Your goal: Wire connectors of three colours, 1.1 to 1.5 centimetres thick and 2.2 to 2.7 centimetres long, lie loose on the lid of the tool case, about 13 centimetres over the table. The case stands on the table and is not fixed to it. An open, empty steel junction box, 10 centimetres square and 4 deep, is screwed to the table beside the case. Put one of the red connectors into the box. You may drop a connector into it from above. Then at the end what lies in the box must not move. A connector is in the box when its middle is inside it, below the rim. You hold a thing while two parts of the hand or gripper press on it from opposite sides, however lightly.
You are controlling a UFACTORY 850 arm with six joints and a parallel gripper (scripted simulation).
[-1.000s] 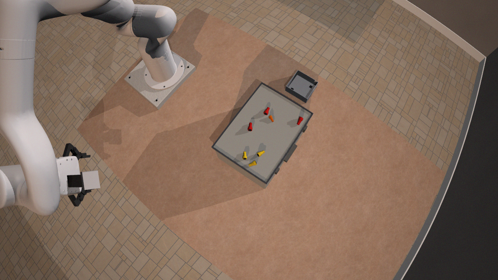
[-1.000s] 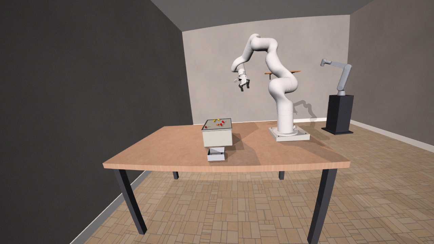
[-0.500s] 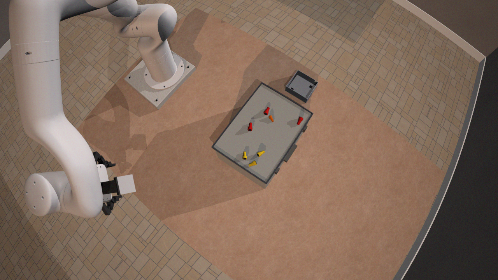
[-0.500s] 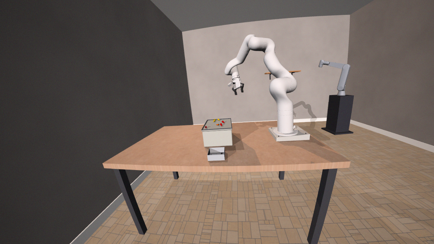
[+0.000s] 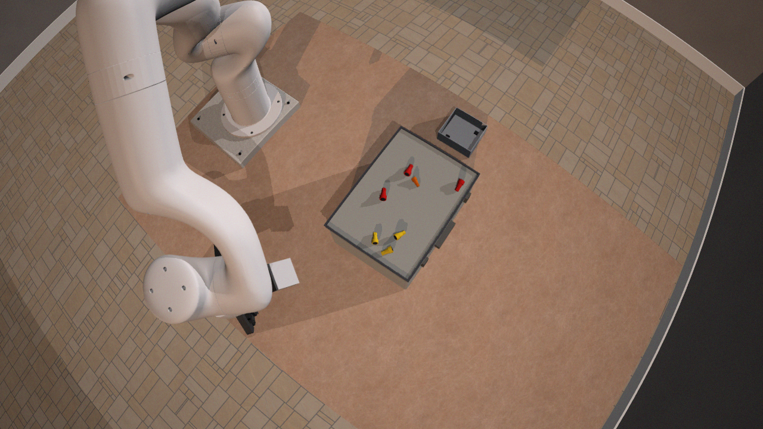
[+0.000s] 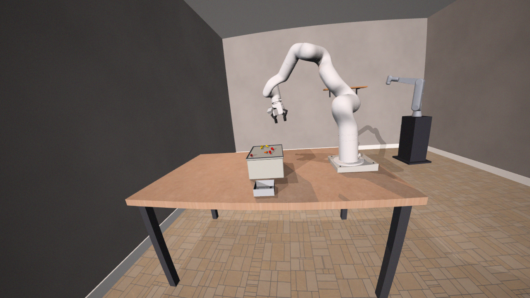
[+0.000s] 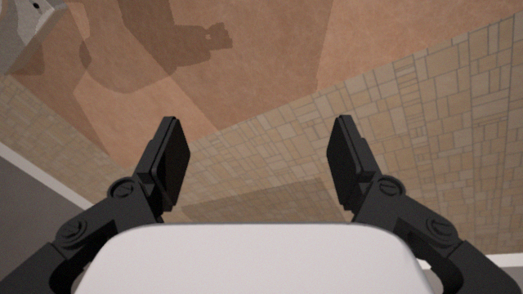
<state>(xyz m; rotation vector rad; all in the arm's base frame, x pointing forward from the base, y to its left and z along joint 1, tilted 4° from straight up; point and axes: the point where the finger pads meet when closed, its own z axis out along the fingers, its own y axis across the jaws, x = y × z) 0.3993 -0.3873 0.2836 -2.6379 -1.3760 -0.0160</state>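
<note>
My gripper is now 12 cm short of the orange connector, 40 cm to the right of it and 15 cm above it. Also, from my hand: tool case: 12 cm ahead, 35 cm to the left, 19 cm below.
</note>
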